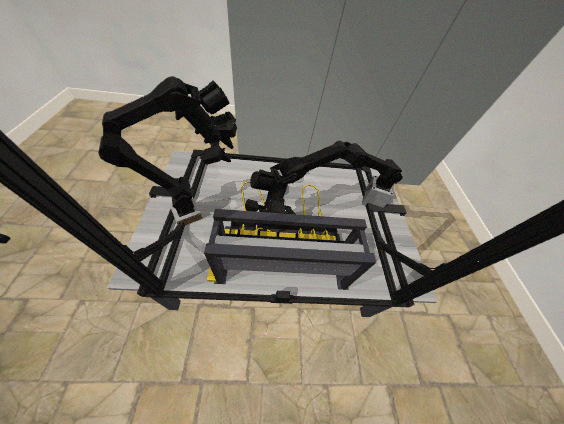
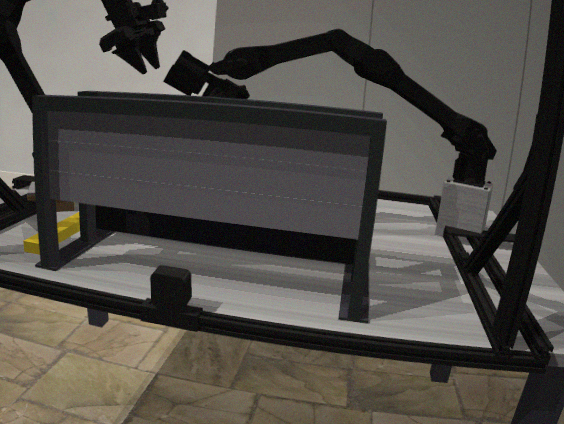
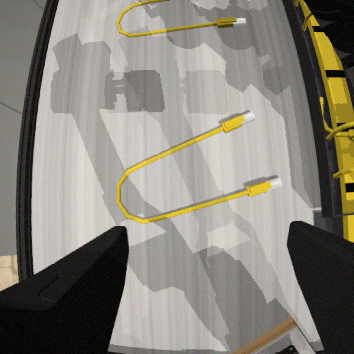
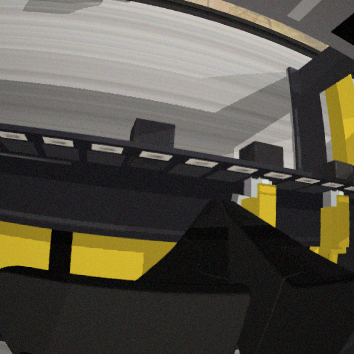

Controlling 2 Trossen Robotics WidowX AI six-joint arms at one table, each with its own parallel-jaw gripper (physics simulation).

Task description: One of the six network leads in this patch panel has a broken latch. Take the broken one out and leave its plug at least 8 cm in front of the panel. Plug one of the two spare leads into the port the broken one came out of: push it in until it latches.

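Pixels of known places: left gripper, fingertip midpoint: (image 1: 231,154) (image 2: 151,70) (image 3: 209,236); right gripper, fingertip midpoint: (image 1: 264,230) (image 4: 219,212); left arm's base, origin of the base link: (image 1: 184,208); right arm's base, origin of the base link: (image 1: 383,185) (image 2: 469,182).
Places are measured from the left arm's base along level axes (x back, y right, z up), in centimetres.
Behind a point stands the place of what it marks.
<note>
The dark patch panel (image 1: 289,220) @(x -26.1, y 37.0, z 21.8 cm) (image 2: 238,185) @(x -26.5, y 50.3, z 11.7 cm) (image 4: 105,175) @(x -24.3, y 32.7, z 1.2 cm) stands across the middle of the table. Several yellow leads (image 1: 280,233) @(x -29.8, y 29.7, z -0.3 cm) sit in its ports. My right gripper (image 4: 219,212) @(x -22.2, y 29.0, z 6.8 cm) (image 1: 278,208) is shut on nothing, close against the panel's front. A yellow plug (image 4: 261,200) @(x -19.3, y 28.2, z 5.1 cm) with a white tip sits in a port just right of its fingertips, and another plug (image 4: 335,218) @(x -15.1, y 25.0, z 4.7 cm) sits farther right. Two spare leads (image 3: 233,123) @(x -31.8, y 13.8, z -3.1 cm) (image 3: 226,22) @(x -46.5, y 24.2, z -3.4 cm) (image 1: 311,185) @(x -60.9, y 11.1, z -3.9 cm) (image 1: 247,183) @(x -31.6, y -5.7, z -4.0 cm) lie in U shapes on the table. My left gripper (image 3: 209,236) @(x -21.3, y 5.0, z 25.1 cm) (image 1: 217,143) (image 2: 133,42) is open and empty, high above the nearer spare lead.
A black frame (image 1: 272,296) @(x -14.3, y 48.9, z -4.9 cm) runs around the table's edge, with a small black block (image 2: 171,286) @(x -17.4, y 52.7, z -0.5 cm) on its front rail. A yellow strip (image 3: 333,81) @(x -27.6, y 28.8, z -0.3 cm) (image 4: 105,260) @(x -26.2, y 28.7, z -0.3 cm) runs along the panel. A grey cabinet (image 1: 343,76) stands behind the table.
</note>
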